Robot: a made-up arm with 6 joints. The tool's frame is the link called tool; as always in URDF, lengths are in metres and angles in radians. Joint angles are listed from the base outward.
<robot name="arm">
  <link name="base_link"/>
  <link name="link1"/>
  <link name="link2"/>
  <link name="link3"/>
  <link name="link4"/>
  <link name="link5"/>
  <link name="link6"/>
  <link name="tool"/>
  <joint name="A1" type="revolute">
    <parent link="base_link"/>
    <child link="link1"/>
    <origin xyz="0 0 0.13"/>
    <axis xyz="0 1 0"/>
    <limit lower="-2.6" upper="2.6"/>
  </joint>
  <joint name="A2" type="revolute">
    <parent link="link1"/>
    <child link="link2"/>
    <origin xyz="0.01 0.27 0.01"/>
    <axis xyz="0 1 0"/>
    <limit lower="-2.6" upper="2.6"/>
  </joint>
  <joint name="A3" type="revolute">
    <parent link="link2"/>
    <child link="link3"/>
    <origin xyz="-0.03 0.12 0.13"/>
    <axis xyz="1 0 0"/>
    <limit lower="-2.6" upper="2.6"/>
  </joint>
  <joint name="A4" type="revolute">
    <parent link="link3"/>
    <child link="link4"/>
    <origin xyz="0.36 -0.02 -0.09"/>
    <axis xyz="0 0 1"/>
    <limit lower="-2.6" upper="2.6"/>
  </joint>
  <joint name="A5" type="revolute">
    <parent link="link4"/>
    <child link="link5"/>
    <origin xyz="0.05 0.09 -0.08"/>
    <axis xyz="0 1 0"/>
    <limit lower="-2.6" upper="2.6"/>
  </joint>
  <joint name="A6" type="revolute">
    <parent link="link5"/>
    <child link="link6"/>
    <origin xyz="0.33 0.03 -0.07"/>
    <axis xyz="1 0 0"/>
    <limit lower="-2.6" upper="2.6"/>
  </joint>
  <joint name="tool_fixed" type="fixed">
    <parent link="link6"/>
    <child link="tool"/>
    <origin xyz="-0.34 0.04 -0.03"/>
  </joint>
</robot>
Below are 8 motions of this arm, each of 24 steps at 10 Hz.
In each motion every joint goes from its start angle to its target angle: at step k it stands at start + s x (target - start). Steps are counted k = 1, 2, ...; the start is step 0. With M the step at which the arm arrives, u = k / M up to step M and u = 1 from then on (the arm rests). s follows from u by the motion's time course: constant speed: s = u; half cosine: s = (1 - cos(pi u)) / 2; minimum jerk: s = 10 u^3 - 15 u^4 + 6 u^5.
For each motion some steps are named. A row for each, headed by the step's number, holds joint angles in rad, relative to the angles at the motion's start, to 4 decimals.
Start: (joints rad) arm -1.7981 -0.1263 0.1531 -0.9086 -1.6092 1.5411
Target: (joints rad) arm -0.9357 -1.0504 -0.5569 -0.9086 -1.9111 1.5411
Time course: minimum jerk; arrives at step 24
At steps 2, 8, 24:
2: 0.0044 -0.0047 -0.0036 0.0000 -0.0015 0.0000
8: 0.1810 -0.1939 -0.1490 0.0000 -0.0634 0.0000
24: 0.8624 -0.9241 -0.7100 0.0000 -0.3019 0.0000

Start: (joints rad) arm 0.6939 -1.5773 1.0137 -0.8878 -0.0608 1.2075
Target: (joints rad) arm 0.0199 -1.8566 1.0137 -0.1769 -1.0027 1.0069
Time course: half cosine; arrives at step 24
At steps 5, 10, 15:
5: -0.0696 -0.0289 0.0000 0.0735 -0.0973 -0.0207
10: -0.2498 -0.1035 0.0000 0.2635 -0.3491 -0.0743
15: -0.4660 -0.1931 0.0000 0.4915 -0.6512 -0.1387

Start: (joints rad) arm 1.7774 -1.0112 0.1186 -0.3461 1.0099 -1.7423
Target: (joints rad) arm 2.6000 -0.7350 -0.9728 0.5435 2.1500 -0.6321
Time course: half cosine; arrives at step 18
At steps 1, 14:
1: 0.0062 0.0021 -0.0083 0.0068 0.0087 0.0084
14: 0.7264 0.2439 -0.9637 0.7855 1.0067 0.9803

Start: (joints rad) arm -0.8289 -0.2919 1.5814 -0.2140 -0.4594 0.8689
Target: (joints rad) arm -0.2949 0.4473 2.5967 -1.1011 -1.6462 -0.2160
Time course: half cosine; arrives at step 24
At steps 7, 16, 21, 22, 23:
7: 0.1045 0.1446 0.1986 -0.1735 -0.2322 -0.2122
16: 0.4005 0.5544 0.7615 -0.6653 -0.8901 -0.8137
21: 0.5137 0.7111 0.9767 -0.8533 -1.1416 -1.0436
22: 0.5249 0.7266 0.9980 -0.8720 -1.1666 -1.0664
23: 0.5317 0.7360 1.0110 -0.8833 -1.1817 -1.0803

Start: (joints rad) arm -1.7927 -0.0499 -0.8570 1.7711 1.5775 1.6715
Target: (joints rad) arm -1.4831 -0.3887 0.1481 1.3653 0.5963 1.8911
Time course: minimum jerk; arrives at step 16
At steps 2, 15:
2: 0.0050 -0.0054 0.0161 -0.0065 -0.0158 0.0035
15: 0.3089 -0.3380 1.0029 -0.4049 -0.9790 0.2191

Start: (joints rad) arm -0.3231 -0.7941 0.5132 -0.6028 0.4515 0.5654
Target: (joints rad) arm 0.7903 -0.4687 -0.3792 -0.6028 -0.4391 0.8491
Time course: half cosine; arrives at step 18
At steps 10, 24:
10: 0.6534 0.1910 -0.5237 0.0000 -0.5226 0.1665
24: 1.1134 0.3254 -0.8924 0.0000 -0.8906 0.2837

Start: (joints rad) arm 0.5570 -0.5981 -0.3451 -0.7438 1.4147 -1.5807
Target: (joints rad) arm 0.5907 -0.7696 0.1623 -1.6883 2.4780 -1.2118
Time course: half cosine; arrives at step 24
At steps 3, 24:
3: 0.0013 -0.0065 0.0193 -0.0359 0.0405 0.0140
24: 0.0337 -0.1715 0.5074 -0.9445 1.0633 0.3689

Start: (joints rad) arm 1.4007 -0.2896 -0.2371 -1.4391 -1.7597 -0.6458
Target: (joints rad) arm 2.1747 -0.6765 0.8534 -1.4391 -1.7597 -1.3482
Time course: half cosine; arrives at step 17
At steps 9, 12, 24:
9: 0.4227 -0.2113 0.5956 0.0000 0.0000 -0.3836
12: 0.6202 -0.3100 0.8738 0.0000 0.0000 -0.5628
24: 0.7740 -0.3869 1.0905 0.0000 0.0000 -0.7024

